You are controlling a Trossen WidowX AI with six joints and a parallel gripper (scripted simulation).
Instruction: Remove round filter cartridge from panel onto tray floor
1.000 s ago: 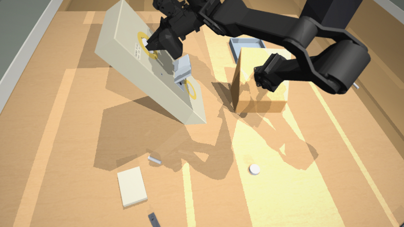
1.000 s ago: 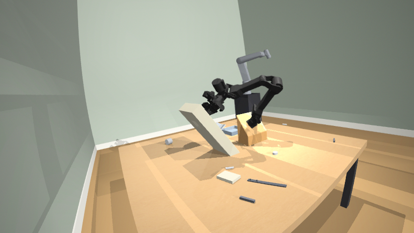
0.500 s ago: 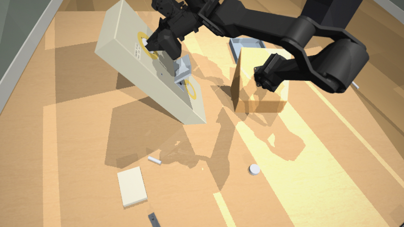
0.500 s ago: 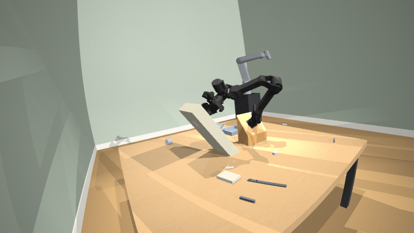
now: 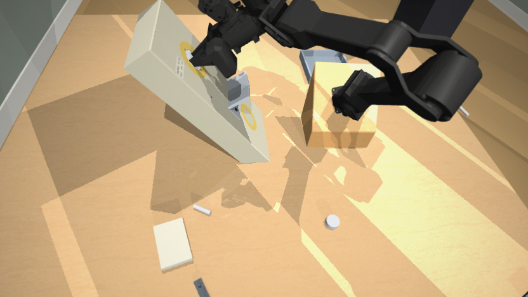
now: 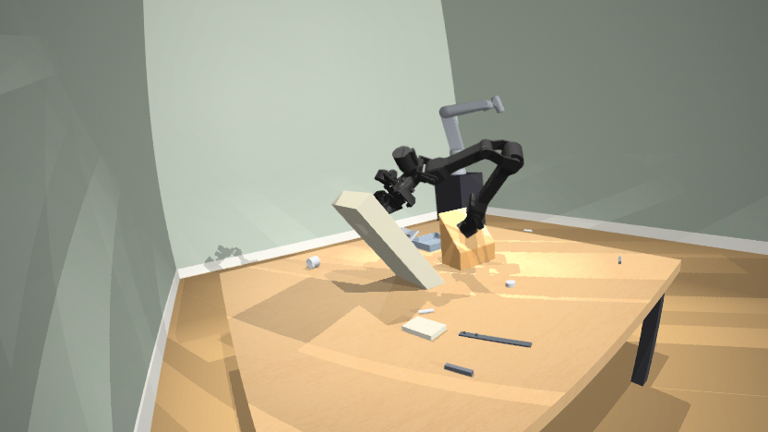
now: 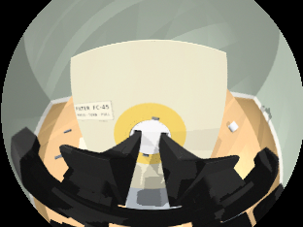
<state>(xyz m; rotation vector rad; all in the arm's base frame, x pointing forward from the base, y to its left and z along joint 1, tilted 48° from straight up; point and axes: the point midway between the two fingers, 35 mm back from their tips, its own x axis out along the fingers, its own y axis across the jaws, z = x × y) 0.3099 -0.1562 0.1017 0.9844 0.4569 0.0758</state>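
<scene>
Now: gripper tip 1 cm short of the round grey filter cartridge and 1 cm above it. The rest, counted from my gripper tip: grey bracket (9 cm behind, 1 cm to the left, 10 cm below); cream service panel (4 cm behind, 8 cm below); blue-grey tray (44 cm behind, 24 cm to the right, 23 cm below).
</scene>
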